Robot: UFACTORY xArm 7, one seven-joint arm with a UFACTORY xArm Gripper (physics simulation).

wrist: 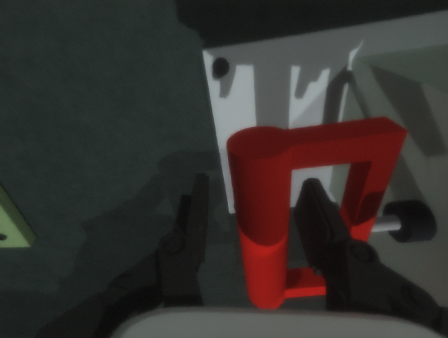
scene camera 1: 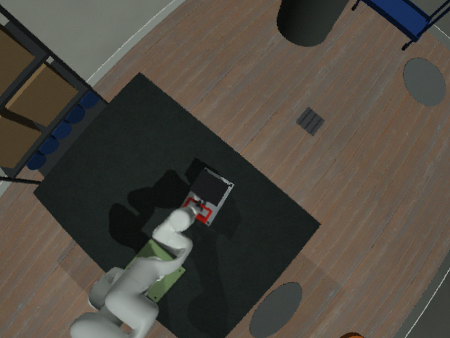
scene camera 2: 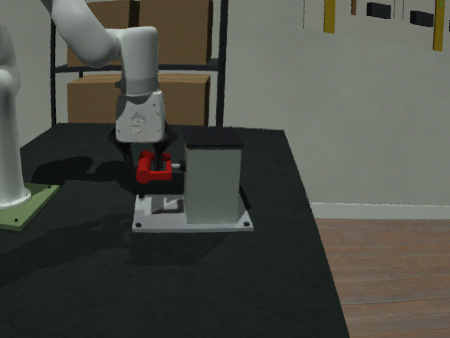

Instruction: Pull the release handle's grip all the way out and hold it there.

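Observation:
The red release handle is a frame with a thick round grip bar on its outer side. A thin metal rod joins it to a black collar on the grey box with a dark top. My gripper is open and points down. In the wrist view one finger is outside the grip bar and the other is at the frame's opening, with gaps on both sides of the bar. Finger depth is hard to judge. The arm hides part of the handle in scene camera 1.
The box stands on a white base plate with dark bolts, on a black mat. The arm's green mounting plate is beside it. A shelf unit with cardboard boxes stands behind.

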